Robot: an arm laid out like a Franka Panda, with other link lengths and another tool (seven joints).
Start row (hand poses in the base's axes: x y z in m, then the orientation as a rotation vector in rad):
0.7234, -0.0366, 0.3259, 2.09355, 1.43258, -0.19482
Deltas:
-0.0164, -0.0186, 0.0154, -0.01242, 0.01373, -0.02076
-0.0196, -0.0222, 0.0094, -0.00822, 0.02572, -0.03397
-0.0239, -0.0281, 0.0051, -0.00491, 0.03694, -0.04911
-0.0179, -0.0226, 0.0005, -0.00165, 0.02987, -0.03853
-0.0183, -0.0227, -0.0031, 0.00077, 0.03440, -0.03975
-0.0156, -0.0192, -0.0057, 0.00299, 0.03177, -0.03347
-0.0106, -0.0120, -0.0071, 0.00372, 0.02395, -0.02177
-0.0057, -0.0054, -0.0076, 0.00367, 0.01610, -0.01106
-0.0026, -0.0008, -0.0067, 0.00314, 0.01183, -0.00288
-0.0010, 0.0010, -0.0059, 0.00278, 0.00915, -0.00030
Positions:
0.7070, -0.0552, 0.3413, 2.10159, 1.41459, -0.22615
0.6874, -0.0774, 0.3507, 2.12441, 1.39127, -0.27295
0.6635, -0.1055, 0.3558, 2.16184, 1.35910, -0.33618
0.6456, -0.1281, 0.3563, 2.19217, 1.33431, -0.38575
0.6273, -0.1508, 0.3532, 2.22493, 1.31081, -0.43990
0.6117, -0.1700, 0.3475, 2.25388, 1.29277, -0.48781
0.6011, -0.1820, 0.3404, 2.27390, 1.28314, -0.52213
0.5954, -0.1874, 0.3328, 2.28546, 1.28095, -0.54345
0.5928, -0.1882, 0.3261, 2.29027, 1.28517, -0.55713
0.5918, -0.1872, 0.3202, 2.29276, 1.29070, -0.56690

